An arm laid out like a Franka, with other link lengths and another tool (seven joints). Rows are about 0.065 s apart.
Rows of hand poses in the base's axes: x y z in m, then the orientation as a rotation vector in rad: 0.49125 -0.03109 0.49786 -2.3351 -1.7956 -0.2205; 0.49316 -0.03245 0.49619 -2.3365 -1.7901 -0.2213; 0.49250 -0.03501 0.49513 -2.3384 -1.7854 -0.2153; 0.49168 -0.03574 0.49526 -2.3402 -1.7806 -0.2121; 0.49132 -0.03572 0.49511 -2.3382 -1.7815 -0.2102; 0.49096 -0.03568 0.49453 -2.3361 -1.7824 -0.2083; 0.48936 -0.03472 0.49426 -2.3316 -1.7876 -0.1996; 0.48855 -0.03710 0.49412 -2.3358 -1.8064 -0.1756; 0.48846 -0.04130 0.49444 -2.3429 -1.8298 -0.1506; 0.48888 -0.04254 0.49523 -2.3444 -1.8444 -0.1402; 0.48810 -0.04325 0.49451 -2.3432 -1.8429 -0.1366; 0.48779 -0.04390 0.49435 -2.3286 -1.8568 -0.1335; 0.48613 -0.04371 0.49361 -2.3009 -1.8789 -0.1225
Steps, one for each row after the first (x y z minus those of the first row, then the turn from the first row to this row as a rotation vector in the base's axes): 0.00191 -0.00136 -0.00167 0.0021 0.0012 -0.0034; 0.00125 -0.00392 -0.00273 0.0011 0.0058 -0.0062; 0.00043 -0.00465 -0.00260 0.0012 0.0089 -0.0091; 0.00007 -0.00463 -0.00275 0.0014 0.0104 -0.0076; -0.00029 -0.00459 -0.00333 0.0016 0.0120 -0.0061; -0.00189 -0.00363 -0.00360 -0.0012 0.0166 -0.0009; -0.00270 -0.00601 -0.00374 -0.0219 0.0208 0.0080; -0.00279 -0.01021 -0.00342 -0.0473 0.0222 0.0177; -0.00237 -0.01145 -0.00263 -0.0594 0.0212 0.0247; -0.00315 -0.01216 -0.00335 -0.0593 0.0243 0.0247; -0.00346 -0.01281 -0.00351 -0.0581 0.0260 0.0384; -0.00512 -0.01262 -0.00425 -0.0560 0.0338 0.0627
